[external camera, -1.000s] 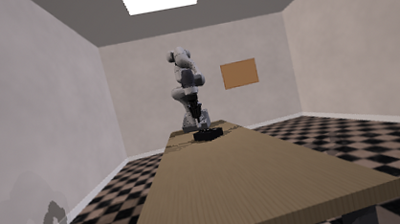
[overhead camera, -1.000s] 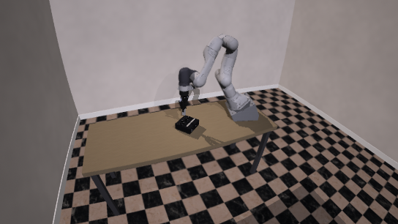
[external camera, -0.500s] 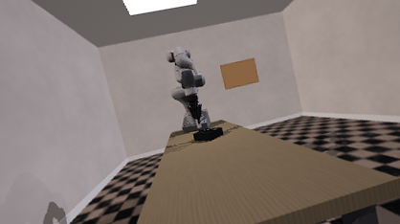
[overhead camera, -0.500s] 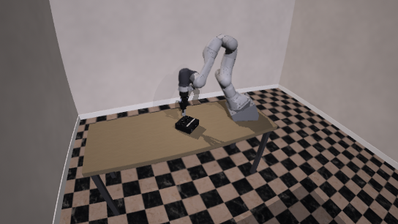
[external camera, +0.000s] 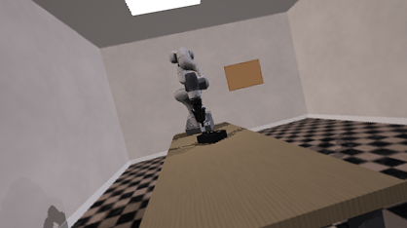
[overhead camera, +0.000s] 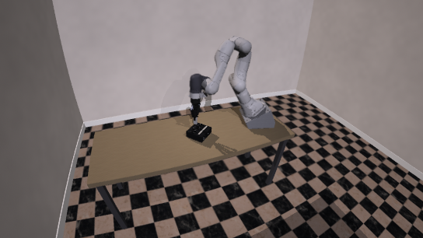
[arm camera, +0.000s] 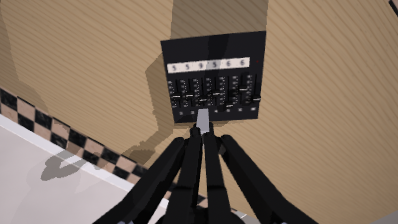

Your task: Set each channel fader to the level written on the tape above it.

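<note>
Right now my hand is 20 mm past the channel fader cap, 20 mm to the right of it and 50 mm above it. Also, from my hand: master fader (60 mm ahead, 70 mm to the left, 50 mm below).
</note>
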